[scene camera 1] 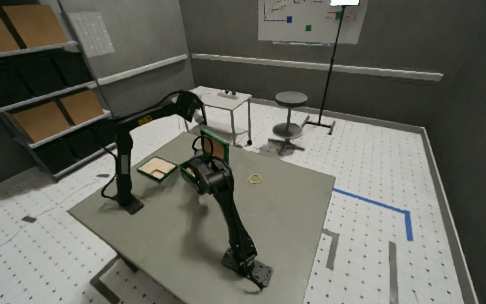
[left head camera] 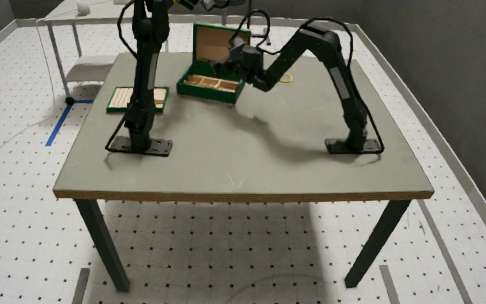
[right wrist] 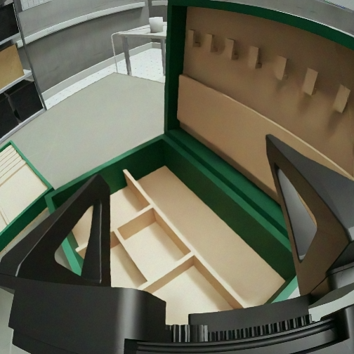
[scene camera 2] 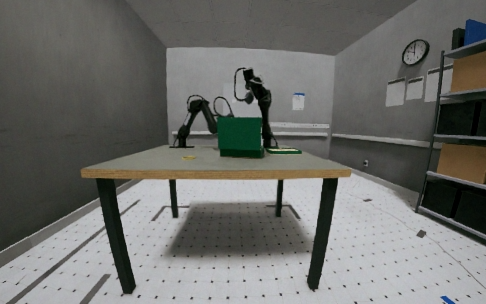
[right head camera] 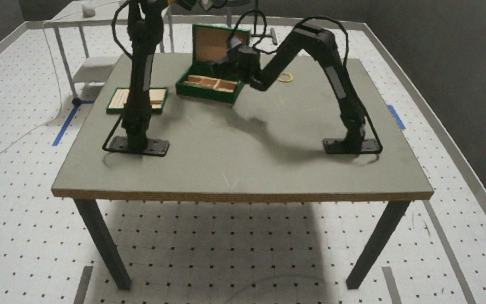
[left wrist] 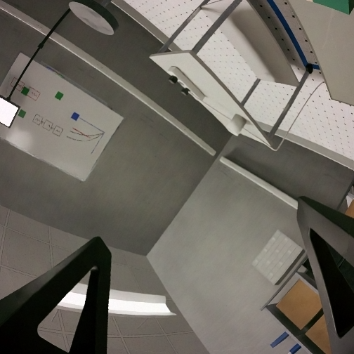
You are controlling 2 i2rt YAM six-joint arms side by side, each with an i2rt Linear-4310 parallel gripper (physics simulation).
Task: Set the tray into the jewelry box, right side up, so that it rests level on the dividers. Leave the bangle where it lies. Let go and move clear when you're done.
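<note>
The tray, green-rimmed with a cream slotted inside, lies flat on the table beside the jewelry box, partly behind the left arm in the head views. The jewelry box stands with its lid up; cream dividers show inside. The yellow bangle lies flat on the table. My right gripper is open and empty above the box. My left gripper is open and empty, raised high, facing the room.
The upright lid stands at the box's back, close to the right gripper, with small pegs on its inside. The table carries both arm bases. A white cart and a stool stand beyond the table.
</note>
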